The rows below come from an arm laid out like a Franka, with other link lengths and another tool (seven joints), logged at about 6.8 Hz.
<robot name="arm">
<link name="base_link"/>
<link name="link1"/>
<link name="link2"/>
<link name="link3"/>
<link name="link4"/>
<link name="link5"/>
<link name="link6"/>
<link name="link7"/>
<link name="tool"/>
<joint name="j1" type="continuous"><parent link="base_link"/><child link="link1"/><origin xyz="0 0 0.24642" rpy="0 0 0"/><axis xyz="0 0 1"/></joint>
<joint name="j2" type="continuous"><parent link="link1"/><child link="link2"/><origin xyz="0 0 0" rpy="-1.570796 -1.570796 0"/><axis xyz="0 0 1"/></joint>
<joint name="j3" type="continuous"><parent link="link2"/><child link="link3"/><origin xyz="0.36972 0 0" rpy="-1.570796 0 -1.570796"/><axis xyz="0 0 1"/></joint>
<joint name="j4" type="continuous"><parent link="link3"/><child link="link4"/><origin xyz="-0.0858 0 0" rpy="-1.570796 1.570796 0"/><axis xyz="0 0 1"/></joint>
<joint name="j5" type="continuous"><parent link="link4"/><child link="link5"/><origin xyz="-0.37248 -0.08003 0" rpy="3.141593 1.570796 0"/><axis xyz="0 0 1"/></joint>
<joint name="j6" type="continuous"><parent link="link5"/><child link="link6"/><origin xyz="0 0 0" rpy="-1.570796 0 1.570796"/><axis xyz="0 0 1"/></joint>
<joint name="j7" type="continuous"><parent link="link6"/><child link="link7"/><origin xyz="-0.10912 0 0" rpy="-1.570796 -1.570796 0"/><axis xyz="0 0 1"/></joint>
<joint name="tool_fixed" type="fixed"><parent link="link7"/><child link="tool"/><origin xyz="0.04 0.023 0.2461" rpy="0 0.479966 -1.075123"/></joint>
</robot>
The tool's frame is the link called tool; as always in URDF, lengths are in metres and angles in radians. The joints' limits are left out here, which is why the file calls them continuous.
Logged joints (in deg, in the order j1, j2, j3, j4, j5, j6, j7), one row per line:
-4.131 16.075 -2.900 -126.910 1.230 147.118 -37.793
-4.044 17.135 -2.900 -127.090 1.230 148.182 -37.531
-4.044 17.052 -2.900 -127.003 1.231 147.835 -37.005
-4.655 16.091 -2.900 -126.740 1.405 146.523 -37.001
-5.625 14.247 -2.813 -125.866 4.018 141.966 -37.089
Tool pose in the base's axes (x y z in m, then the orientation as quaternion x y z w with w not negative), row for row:
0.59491 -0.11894 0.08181 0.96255 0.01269 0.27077 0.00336
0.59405 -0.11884 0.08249 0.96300 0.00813 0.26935 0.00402
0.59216 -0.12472 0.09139 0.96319 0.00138 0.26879 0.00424
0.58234 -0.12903 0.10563 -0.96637 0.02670 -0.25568 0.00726
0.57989 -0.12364 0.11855 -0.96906 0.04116 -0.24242 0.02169
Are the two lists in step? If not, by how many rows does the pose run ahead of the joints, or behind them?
The pose runs 1 row ahead of the joints: the pose in row i belongs to the joints in row i + 1.
